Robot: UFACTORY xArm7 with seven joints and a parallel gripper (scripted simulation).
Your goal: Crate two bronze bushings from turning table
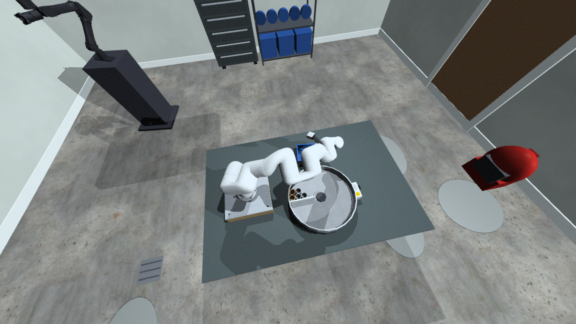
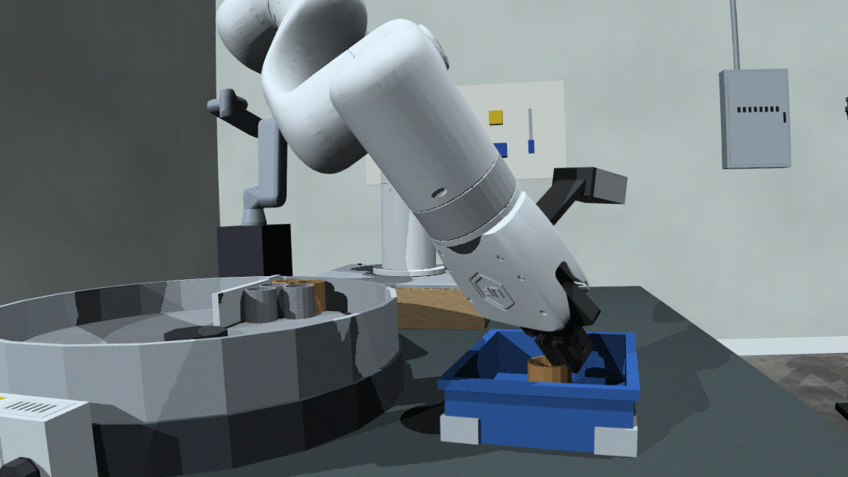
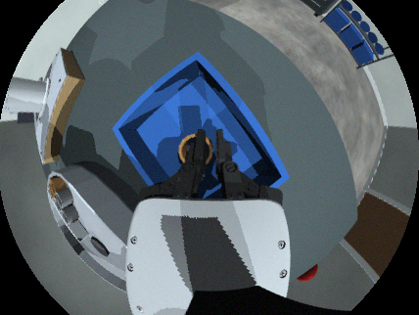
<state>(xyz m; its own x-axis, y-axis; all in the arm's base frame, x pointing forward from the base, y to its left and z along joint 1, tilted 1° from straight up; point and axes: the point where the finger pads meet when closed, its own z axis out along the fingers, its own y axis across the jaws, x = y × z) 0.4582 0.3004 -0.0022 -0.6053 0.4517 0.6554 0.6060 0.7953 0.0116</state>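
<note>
The blue crate lies 4 cm below my hand, 1 cm to the right of it and 1 cm behind it. Also, from my hand: round grey turning table (37 cm to the right, 2 cm ahead, 1 cm below).
</note>
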